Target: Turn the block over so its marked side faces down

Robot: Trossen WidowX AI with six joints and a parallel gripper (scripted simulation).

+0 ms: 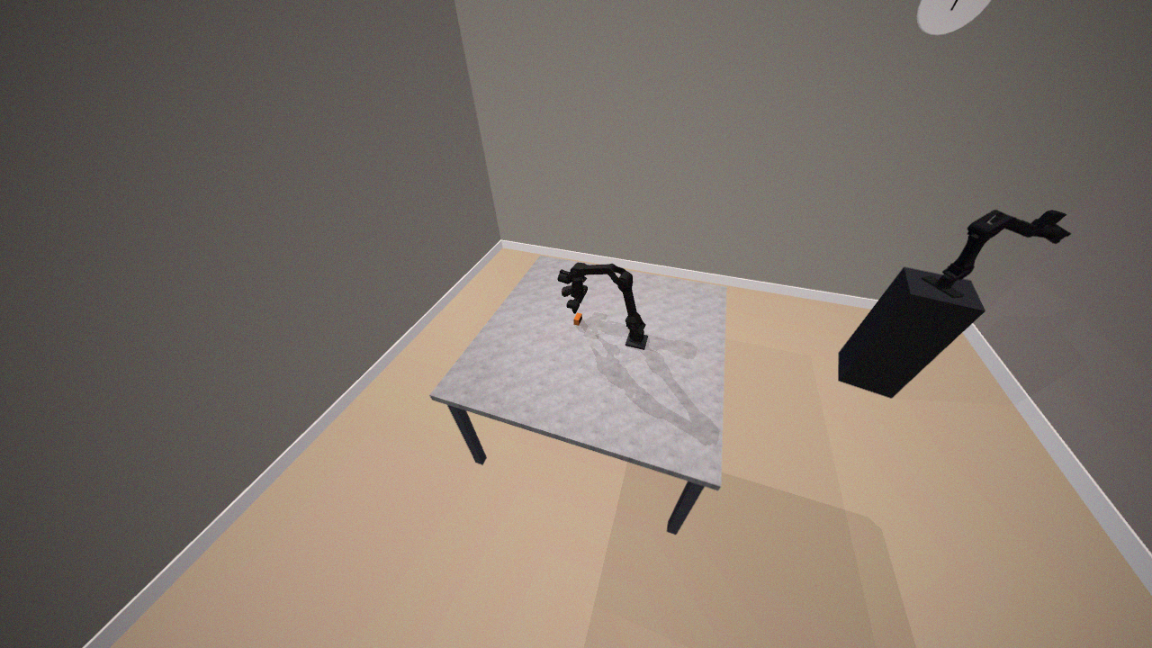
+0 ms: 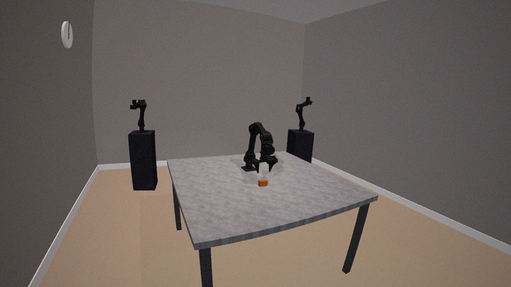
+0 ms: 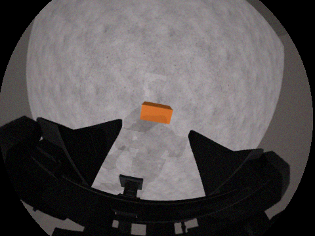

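Now: gripper tip 10 mm past the orange block and 80 mm above it.
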